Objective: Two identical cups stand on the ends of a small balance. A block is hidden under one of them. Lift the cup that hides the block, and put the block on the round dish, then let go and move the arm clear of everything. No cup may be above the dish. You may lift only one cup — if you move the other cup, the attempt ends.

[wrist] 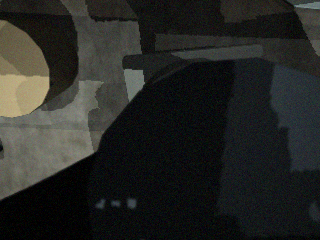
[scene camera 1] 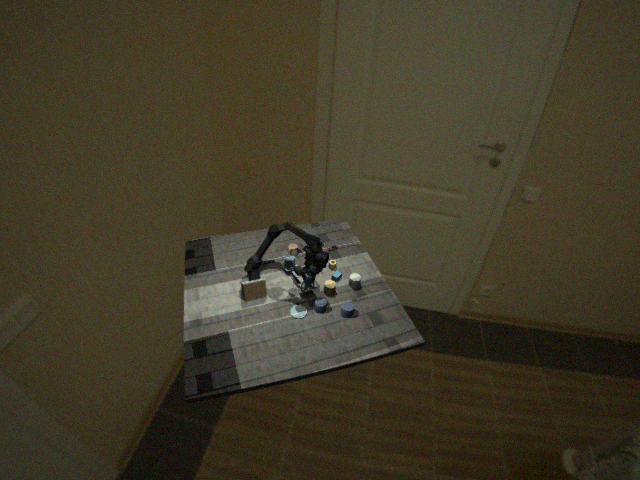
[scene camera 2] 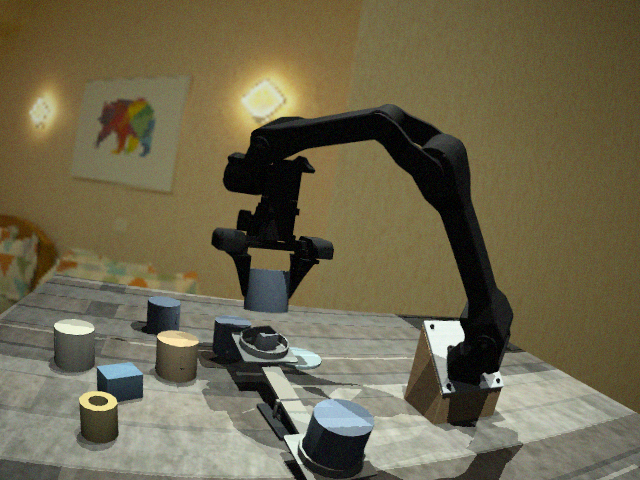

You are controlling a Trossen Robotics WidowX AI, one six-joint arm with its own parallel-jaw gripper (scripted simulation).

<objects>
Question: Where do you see a blue cube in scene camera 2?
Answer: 124,381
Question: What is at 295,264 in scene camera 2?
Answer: My gripper.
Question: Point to a balance beam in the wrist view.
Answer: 142,70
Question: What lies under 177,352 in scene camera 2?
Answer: A tan cylinder.
</objects>
